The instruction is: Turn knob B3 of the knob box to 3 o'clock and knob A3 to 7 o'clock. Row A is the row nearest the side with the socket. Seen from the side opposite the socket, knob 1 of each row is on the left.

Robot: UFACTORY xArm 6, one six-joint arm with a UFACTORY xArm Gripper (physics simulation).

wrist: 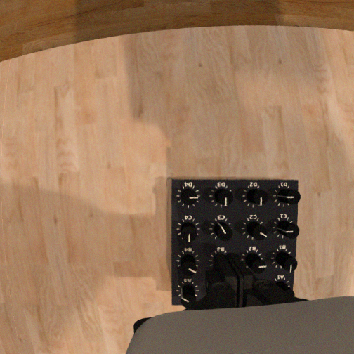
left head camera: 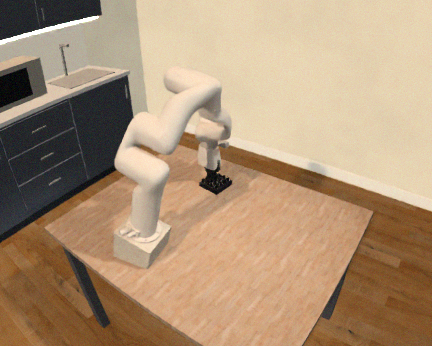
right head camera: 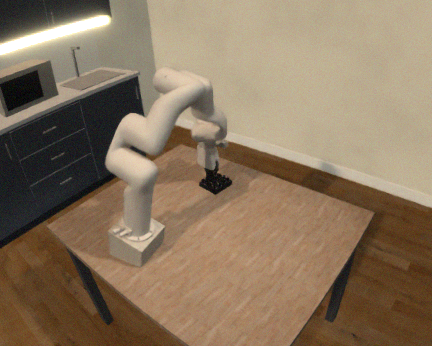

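Seen in the pictures: gripper, fingertip midpoint: point(left head camera: 210, 179) point(right head camera: 210, 179); arm's base, origin of the base link: point(left head camera: 143, 229) point(right head camera: 136, 228).
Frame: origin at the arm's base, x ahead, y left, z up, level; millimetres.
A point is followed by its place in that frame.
The black knob box point(left head camera: 216, 190) {x 436, y 47, z -95 mm} point(right head camera: 216, 190) {x 440, y 44, z -96 mm} point(wrist: 205, 245) lies on the table. In the wrist view its labels appear upside down, with row D at the top and row A at the bottom, partly behind the gripper. My gripper point(left head camera: 212, 175) {x 469, y 109, z -78 mm} point(right head camera: 212, 175) {x 469, y 109, z -78 mm} point(wrist: 223, 271) is shut and empty, low over the box around the B3, A3 and A2 area. The B3 label point(wrist: 221, 249) shows, but its knob and pointer are mostly hidden by the fingers. Knob A3 is hidden too. The socket cannot be made out.
Neighbouring knobs B4 point(wrist: 188, 265), B2 point(wrist: 255, 262) and C3 point(wrist: 223, 229) stand close around the fingers. The wooden table point(left head camera: 250, 240) {x 293, y -249, z -115 mm} point(right head camera: 250, 240) {x 308, y -263, z -116 mm} point(wrist: 90, 150) carries the box and the arm's base point(left head camera: 132, 250) {x -73, y -19, z -39 mm} point(right head camera: 127, 248) {x -70, y -28, z -32 mm}. Kitchen cabinets stand beyond the table at the left.
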